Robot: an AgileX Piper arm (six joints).
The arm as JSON. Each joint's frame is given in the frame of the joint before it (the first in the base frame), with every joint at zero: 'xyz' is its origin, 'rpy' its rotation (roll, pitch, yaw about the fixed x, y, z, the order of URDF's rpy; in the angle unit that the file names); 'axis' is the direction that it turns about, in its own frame. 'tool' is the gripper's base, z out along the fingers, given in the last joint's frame.
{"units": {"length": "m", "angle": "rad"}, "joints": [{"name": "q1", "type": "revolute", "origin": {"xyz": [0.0, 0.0, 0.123], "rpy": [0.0, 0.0, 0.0]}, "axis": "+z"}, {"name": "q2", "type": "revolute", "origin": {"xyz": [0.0, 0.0, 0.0], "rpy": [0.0, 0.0, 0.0]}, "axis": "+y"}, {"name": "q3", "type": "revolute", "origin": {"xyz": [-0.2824, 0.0, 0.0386], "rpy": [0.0, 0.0, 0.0]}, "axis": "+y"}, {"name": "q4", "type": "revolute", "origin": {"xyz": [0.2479, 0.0, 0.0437], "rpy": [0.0, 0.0, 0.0]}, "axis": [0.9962, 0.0, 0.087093]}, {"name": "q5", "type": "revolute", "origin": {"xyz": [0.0, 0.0, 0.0], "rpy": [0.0, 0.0, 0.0]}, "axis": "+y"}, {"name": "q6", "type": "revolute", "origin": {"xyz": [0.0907, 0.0, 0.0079], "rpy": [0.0, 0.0, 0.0]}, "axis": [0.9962, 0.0, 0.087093]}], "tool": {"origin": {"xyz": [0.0, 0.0, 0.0], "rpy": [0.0, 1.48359, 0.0]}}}
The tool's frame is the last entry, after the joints.
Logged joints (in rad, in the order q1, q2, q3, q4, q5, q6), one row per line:
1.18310 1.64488 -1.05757 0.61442 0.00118 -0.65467
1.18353 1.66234 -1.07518 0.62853 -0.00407 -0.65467
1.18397 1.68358 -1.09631 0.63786 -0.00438 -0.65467
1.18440 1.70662 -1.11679 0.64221 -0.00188 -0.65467
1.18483 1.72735 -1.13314 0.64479 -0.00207 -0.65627
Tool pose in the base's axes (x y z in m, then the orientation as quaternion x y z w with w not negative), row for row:
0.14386 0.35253 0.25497 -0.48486 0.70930 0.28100 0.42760
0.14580 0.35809 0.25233 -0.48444 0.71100 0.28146 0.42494
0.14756 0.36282 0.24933 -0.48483 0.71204 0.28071 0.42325
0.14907 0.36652 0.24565 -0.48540 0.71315 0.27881 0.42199
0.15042 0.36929 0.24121 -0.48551 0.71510 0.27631 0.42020
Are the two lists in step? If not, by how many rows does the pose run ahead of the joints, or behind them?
The pose runs 2 rows ahead of the joints: the pose in row i belongs to the joints in row i + 2.
